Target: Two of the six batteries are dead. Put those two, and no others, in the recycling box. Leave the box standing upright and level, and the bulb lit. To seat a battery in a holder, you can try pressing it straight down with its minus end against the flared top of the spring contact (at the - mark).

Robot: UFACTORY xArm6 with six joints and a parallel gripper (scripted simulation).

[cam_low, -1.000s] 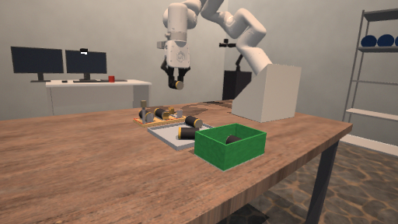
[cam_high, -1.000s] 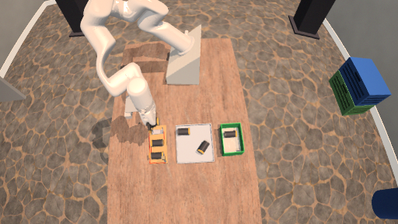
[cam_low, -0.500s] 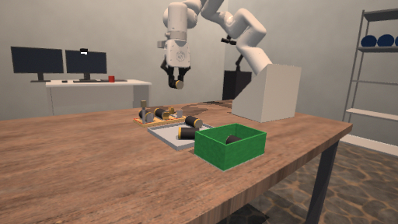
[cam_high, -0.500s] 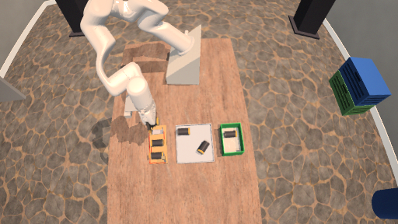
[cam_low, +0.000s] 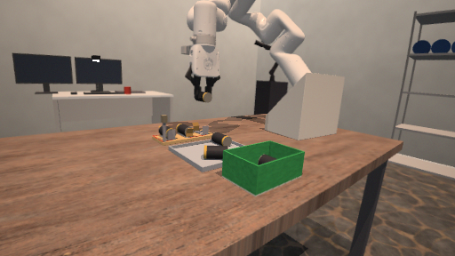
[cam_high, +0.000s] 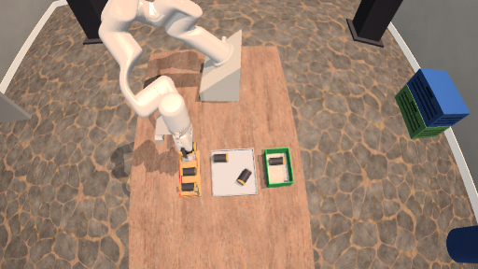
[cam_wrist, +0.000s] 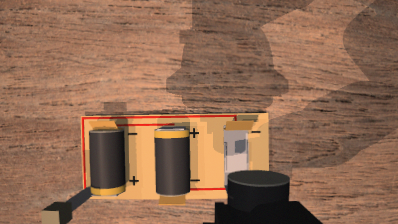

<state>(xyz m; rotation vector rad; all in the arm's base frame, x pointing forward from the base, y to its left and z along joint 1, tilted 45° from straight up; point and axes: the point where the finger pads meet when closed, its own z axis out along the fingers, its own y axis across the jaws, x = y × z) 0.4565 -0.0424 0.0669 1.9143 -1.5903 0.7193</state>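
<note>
My hand is 350 mm to the right of the green recycling box, 140 mm above it and 10 mm short of it. The rest, counted from my hand: grey tray 170 mm to the left, 150 mm below, 30 mm ahead.
</note>
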